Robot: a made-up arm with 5 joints. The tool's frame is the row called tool.
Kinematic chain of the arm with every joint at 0, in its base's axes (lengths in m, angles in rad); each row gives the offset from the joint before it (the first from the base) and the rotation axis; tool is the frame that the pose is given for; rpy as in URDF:
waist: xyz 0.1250 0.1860 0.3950 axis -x
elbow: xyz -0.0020 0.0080 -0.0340 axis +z
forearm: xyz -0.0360 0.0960 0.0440 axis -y
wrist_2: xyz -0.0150 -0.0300 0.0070 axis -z
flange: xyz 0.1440 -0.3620 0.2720 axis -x
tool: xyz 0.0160 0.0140 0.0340 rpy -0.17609 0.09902 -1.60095
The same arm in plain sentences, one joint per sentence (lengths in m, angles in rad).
The arm has five revolute joints in a row. What follows holds with every joint at zero, and every direction is one of the base frame's. Joint 1 is mounted 0.1250 m along +x and 0.1860 m along +y and 0.3950 m along +z from the base frame's origin and rotates about -x. Joint 2 is mounted 0.0020 m along -x and 0.0080 m along +y and 0.0340 m along -z from joint 1 and rotates about +z. Joint 3 is mounted 0.0360 m along -x and 0.0960 m along +y and 0.0440 m along +z from joint 2 and rotates about -y. Joint 4 is mounted 0.0150 m along -x and 0.0300 m along -y and 0.0070 m along +z from joint 3 and rotates about -z. Joint 5 is mounted 0.1440 m along +x and 0.3620 m along -y and 0.2720 m along +z from joint 4 and rotates about -x. The tool frame, which is the frame that the pose is given for, is mounted 0.0160 m along +x and 0.0140 m along +y and 0.0340 m along +z from joint 5; its axes are the base frame's turned by roll -0.1761, pitch 0.0990 and yaw -1.6010 rad (as in URDF: about the fixed x, then y, then z).
